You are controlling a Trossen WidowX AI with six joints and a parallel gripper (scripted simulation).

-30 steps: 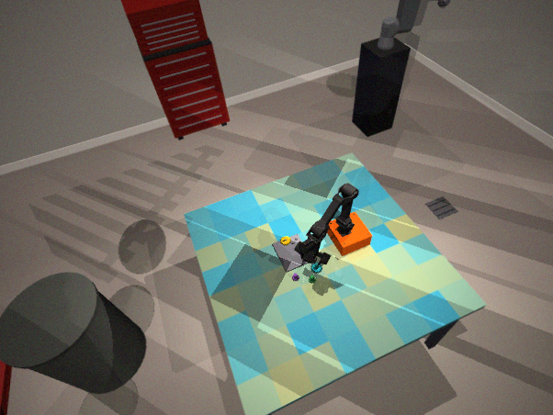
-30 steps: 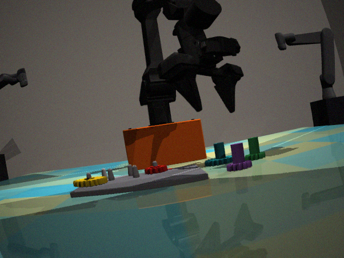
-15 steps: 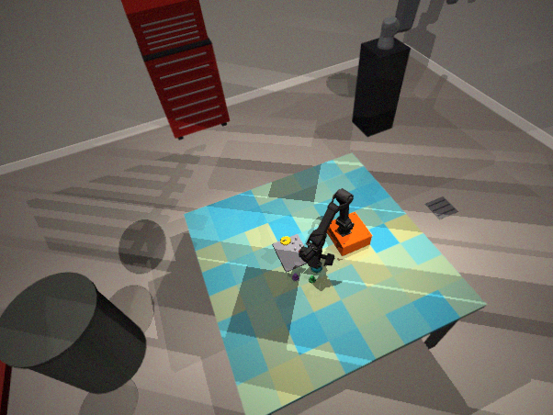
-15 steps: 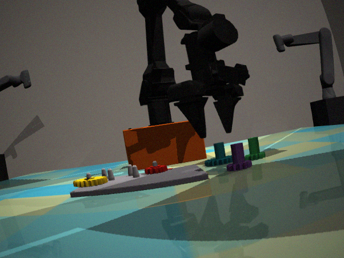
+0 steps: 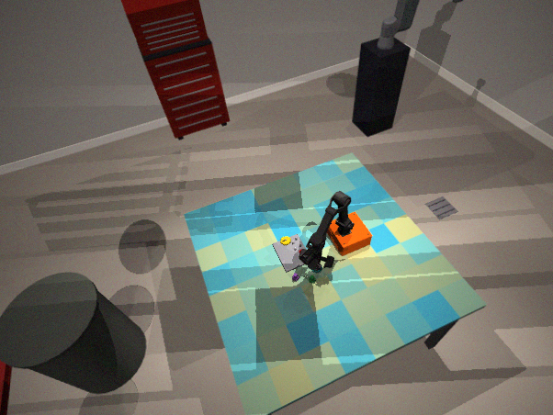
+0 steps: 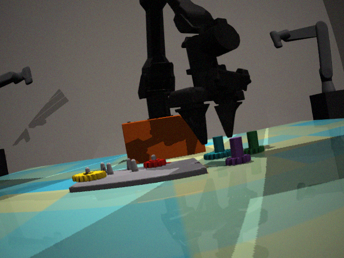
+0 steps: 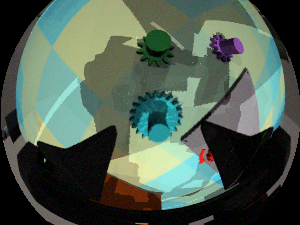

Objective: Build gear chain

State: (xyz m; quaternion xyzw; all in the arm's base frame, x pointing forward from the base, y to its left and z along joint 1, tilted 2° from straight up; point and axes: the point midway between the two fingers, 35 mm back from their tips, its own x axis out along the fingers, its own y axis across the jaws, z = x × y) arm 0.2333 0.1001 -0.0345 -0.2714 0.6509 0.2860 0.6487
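My gripper tip is now 20 mm above the teal gear. From my gripper tip the other things lie so: green gear: 50 mm ahead, 60 mm to the left, 20 mm below; red arrow: 110 mm to the right, 20 mm below; red gear: 30 mm ahead, 130 mm to the right, 20 mm below.
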